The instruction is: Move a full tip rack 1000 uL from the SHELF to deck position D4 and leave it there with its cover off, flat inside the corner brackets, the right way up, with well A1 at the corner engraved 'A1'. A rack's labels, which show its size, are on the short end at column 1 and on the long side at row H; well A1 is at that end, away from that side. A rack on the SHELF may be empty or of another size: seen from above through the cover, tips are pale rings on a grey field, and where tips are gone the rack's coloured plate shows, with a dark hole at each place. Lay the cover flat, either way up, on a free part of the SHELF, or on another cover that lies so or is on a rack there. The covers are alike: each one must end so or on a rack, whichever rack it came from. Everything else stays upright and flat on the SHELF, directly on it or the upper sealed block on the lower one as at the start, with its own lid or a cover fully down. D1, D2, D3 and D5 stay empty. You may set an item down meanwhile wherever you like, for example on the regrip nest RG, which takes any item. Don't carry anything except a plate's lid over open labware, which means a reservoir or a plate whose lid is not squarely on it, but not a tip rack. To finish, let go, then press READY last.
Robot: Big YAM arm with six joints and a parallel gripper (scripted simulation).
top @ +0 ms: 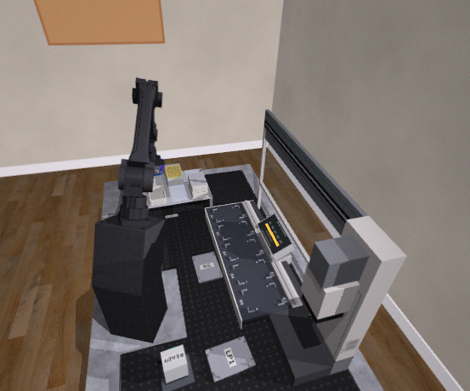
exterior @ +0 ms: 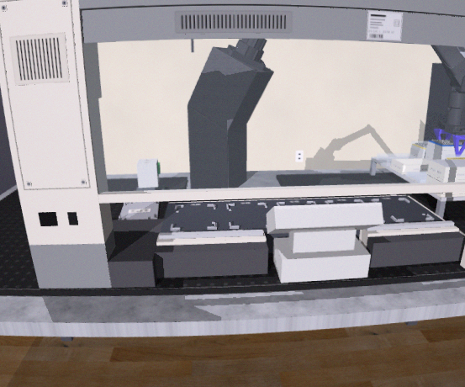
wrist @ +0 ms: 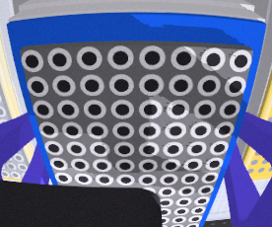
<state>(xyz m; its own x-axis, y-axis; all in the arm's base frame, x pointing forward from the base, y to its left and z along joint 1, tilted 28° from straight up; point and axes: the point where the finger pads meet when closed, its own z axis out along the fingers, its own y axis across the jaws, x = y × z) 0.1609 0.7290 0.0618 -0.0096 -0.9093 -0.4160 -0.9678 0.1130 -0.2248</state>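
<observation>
Right now my hand is 10 mm to the left of the tip rack and 10 mm short of it. Also, from my hand: stacked block 220 mm ahead, 140 mm to the right; then shelf 70 mm to the right, 70 mm below, 60 mm ahead; then white tray 130 mm to the right, 60 mm below.
</observation>
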